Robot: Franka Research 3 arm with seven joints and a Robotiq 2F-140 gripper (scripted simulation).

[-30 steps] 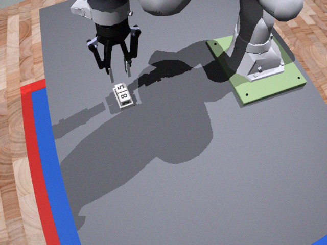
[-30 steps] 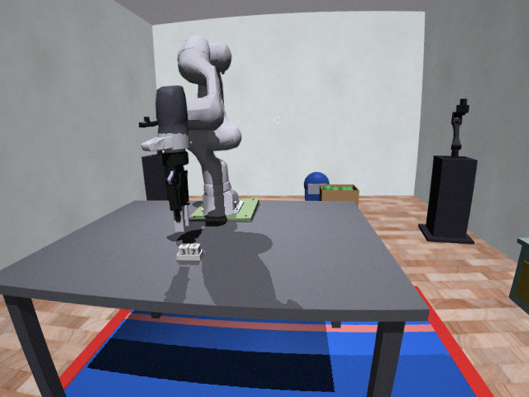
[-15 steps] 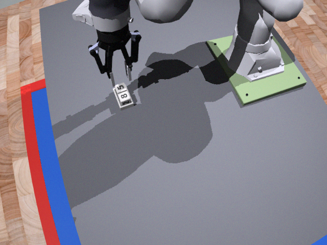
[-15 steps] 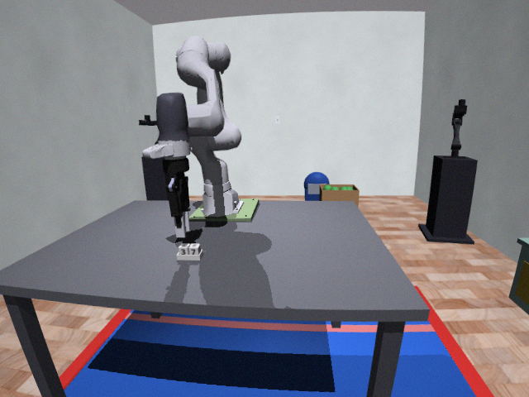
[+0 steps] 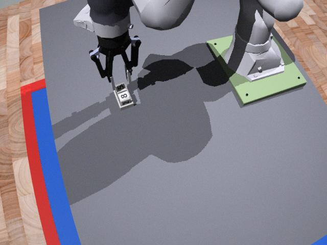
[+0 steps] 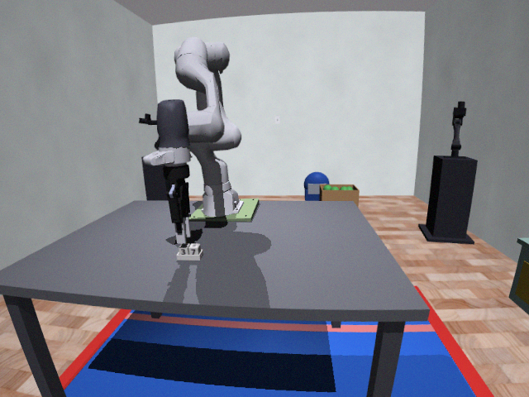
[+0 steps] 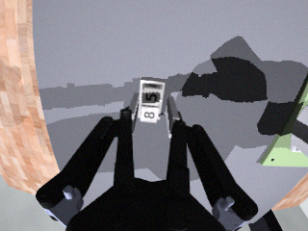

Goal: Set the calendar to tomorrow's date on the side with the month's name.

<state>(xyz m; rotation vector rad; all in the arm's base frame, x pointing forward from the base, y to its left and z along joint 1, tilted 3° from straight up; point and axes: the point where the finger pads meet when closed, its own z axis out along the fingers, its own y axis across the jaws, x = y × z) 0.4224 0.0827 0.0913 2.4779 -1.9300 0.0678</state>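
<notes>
My gripper is now 20 mm to the right of the tray and 80 mm above it.
</notes>
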